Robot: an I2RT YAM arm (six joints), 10 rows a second.
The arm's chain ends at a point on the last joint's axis. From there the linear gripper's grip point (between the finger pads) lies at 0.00 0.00 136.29 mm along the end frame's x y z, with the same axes.
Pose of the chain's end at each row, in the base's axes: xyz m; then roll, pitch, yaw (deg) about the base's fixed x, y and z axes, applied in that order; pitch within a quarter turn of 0, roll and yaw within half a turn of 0:
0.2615, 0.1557, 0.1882, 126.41, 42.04, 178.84
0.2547, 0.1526, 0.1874, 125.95, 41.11, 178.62
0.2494, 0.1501, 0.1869, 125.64, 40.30, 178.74
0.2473, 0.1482, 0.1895, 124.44, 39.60, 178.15
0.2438, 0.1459, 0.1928, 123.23, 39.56, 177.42
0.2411, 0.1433, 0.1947, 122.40, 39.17, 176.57
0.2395, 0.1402, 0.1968, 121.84, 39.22, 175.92
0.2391, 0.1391, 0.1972, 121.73, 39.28, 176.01
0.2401, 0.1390, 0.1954, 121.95, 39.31, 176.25
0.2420, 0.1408, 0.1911, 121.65, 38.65, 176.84
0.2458, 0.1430, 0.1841, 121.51, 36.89, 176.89
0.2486, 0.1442, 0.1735, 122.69, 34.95, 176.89
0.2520, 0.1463, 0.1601, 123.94, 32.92, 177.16
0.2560, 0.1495, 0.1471, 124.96, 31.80, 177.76
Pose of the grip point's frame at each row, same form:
0.3179, 0.2643, 0.1281, 126.41, 42.04, 178.84
0.3100, 0.2616, 0.1271, 125.95, 41.11, 178.62
0.3032, 0.2597, 0.1263, 125.64, 40.30, 178.74
0.3000, 0.2590, 0.1301, 124.44, 39.60, 178.15
0.2965, 0.2576, 0.1352, 123.23, 39.56, 177.42
0.2940, 0.2554, 0.1381, 122.40, 39.17, 176.57
0.2931, 0.2525, 0.1411, 121.84, 39.22, 175.92
0.2924, 0.2516, 0.1417, 121.73, 39.28, 176.01
0.2933, 0.2514, 0.1396, 121.95, 39.31, 176.25
0.2930, 0.2542, 0.1352, 121.65, 38.65, 176.84
0.2948, 0.2567, 0.1271, 121.51, 36.89, 176.89
0.2969, 0.2564, 0.1132, 122.69, 34.95, 176.89
0.2989, 0.2572, 0.0962, 123.94, 32.92, 177.16
0.3015, 0.2595, 0.0807, 124.96, 31.80, 177.76

